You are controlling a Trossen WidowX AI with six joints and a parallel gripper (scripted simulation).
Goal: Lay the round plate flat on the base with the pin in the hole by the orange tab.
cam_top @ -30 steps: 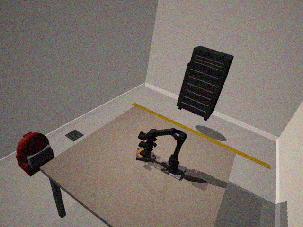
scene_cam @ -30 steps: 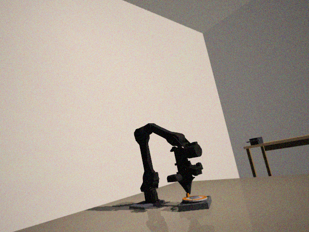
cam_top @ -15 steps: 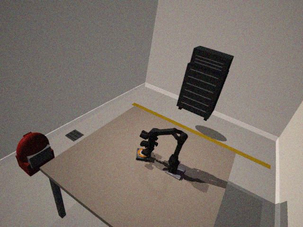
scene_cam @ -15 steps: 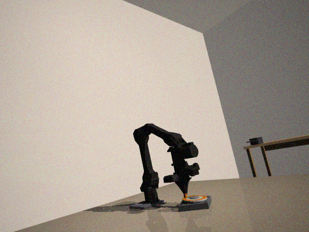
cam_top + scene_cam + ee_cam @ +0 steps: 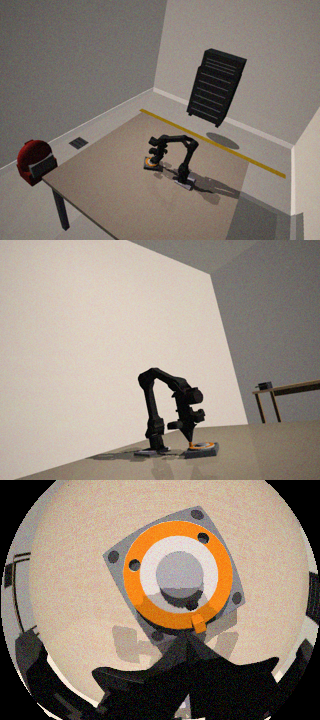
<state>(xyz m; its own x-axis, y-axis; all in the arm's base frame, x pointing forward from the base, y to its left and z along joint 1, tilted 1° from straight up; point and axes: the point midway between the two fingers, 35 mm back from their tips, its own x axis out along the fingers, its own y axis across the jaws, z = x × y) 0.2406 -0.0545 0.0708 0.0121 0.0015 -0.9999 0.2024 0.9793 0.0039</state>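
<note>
My gripper tip is 50 mm short of the base and 20 mm above it.
</note>
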